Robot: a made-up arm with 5 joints. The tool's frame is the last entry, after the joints. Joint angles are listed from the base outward. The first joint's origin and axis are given. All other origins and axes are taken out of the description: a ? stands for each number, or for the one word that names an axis. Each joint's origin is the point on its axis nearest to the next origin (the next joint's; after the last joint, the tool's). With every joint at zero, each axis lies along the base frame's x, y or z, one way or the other. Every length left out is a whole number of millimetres.
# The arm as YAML. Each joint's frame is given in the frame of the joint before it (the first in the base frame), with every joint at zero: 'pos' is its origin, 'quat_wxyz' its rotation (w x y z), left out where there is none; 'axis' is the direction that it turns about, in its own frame. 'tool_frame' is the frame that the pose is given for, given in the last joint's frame.
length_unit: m
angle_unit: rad
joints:
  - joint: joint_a
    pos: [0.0, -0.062, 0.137]
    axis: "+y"
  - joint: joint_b
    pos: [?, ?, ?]
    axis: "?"
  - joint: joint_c
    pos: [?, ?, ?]
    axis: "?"
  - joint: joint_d
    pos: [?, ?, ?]
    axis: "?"
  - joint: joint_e
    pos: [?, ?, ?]
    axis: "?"
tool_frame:
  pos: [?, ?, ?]
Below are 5 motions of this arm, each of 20 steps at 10 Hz.
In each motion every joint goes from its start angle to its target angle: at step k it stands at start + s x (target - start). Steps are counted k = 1, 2, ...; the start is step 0. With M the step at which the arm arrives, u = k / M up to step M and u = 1 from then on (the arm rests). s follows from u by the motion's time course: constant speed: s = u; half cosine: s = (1 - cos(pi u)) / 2; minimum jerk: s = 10 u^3 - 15 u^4 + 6 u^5.
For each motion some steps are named. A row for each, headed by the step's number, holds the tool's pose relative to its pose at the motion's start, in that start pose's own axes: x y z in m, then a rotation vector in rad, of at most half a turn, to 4 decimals.
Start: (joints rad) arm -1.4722 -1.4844 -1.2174 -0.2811 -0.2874
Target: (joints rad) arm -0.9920 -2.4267 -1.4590 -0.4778 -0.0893
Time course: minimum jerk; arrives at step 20
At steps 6, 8, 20:
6: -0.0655 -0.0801 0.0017 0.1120 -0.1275 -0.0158
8: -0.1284 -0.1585 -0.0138 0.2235 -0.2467 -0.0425
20: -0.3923 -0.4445 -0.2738 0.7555 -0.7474 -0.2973

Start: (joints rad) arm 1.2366 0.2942 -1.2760 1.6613 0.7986
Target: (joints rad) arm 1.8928 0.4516 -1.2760 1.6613 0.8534
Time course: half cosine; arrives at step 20
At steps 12, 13, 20:
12: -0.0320 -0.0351 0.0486 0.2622 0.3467 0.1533
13: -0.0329 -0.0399 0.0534 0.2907 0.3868 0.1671
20: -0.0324 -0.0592 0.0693 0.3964 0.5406 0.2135

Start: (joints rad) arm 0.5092 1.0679 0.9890 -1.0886 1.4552
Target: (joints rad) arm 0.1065 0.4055 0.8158 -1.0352 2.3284
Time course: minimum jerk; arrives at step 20
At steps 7, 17, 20:
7: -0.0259 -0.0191 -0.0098 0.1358 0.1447 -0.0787
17: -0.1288 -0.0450 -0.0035 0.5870 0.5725 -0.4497
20: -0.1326 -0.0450 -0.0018 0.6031 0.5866 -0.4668

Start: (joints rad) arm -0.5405 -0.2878 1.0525 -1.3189 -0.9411
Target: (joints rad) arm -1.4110 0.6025 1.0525 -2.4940 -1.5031
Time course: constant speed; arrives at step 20
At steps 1, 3, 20:
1: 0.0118 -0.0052 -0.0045 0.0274 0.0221 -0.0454
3: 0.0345 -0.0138 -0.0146 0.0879 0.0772 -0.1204
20: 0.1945 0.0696 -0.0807 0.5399 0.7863 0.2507

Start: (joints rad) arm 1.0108 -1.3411 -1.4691 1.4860 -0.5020
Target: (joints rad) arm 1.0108 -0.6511 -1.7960 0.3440 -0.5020
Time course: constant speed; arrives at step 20
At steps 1, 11, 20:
1: 0.0065 -0.0257 -0.0162 0.0323 0.0467 -0.0432
11: 0.0327 -0.2333 -0.2318 0.2859 0.5773 -0.3941
20: 0.0047 -0.3304 -0.4589 0.3746 1.1182 -0.5745

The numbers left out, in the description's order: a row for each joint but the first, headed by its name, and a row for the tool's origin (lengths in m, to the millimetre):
joint_b: xyz -0.249 0.0 0.022, axis -z
joint_c: xyz 0.008 0.368 0.0, axis +x
joint_d: xyz 0.0 -0.104 0.196, axis +z
joint_e: xyz 0.168 0.078 0.0, axis +x
tool: xyz 0.0 -0.072 0.012

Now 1 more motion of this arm.
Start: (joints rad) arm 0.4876 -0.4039 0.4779 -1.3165 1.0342
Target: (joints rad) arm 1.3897 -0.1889 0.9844 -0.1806 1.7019
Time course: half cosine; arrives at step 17
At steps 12, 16, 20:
12: -0.0492 0.1129 -0.1587 0.5740 0.4926 -0.6463
16: -0.0547 0.1511 -0.1878 0.7894 0.5006 -0.7986
20: -0.0547 0.1529 -0.1890 0.7995 0.5000 -0.8049

